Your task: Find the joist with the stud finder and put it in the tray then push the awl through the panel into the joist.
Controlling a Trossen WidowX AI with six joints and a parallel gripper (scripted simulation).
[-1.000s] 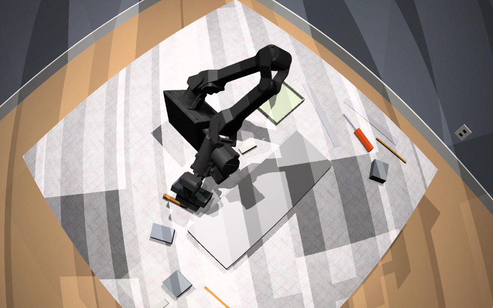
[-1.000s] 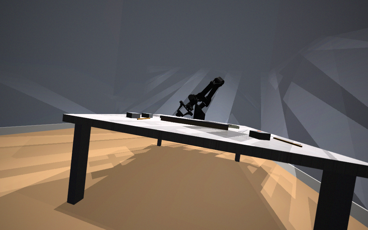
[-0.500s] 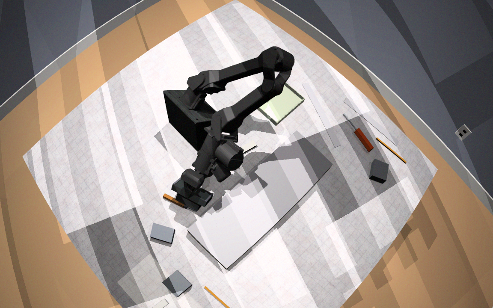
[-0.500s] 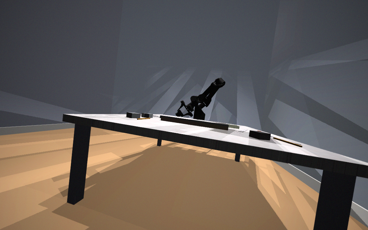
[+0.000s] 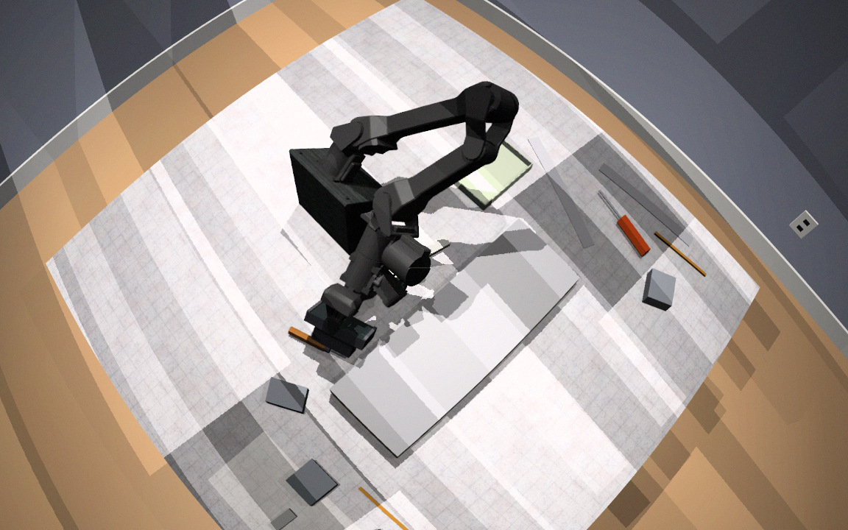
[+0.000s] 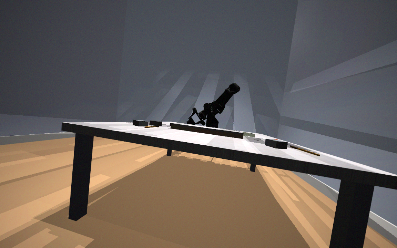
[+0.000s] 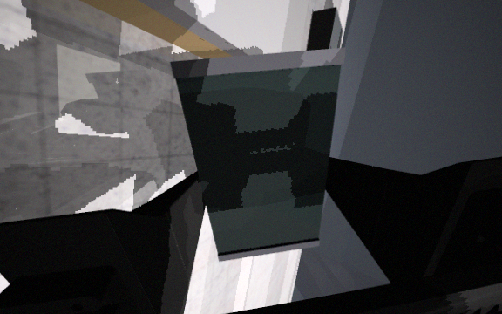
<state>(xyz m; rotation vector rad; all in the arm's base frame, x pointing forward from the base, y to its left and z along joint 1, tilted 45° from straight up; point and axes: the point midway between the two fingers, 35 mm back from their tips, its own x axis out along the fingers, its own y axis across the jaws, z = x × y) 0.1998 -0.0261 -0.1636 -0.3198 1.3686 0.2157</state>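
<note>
My gripper tip is now 60 mm above the awl and 40 mm to the left of it. The rest, counted from my gripper tip: stud finder 20 mm to the right, 20 mm below; then pale green tray 480 mm to the left, 100 mm behind, 50 mm below.
</note>
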